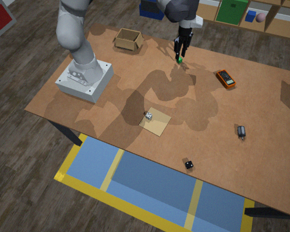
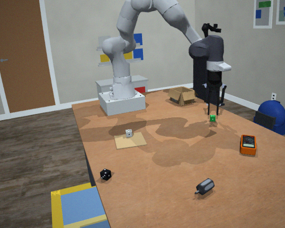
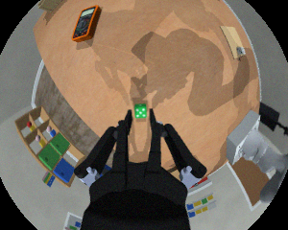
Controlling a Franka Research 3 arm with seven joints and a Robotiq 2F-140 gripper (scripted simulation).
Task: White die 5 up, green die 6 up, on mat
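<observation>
Right now my hand is 60 mm above the green die. The rest, counted from my hand: orange multimeter 320 mm ahead, 70 mm to the right, 50 mm below; then cardboard box 390 mm behind, 50 mm to the left, 30 mm below; then white die 480 mm to the right, 60 mm behind, 50 mm below.
</observation>
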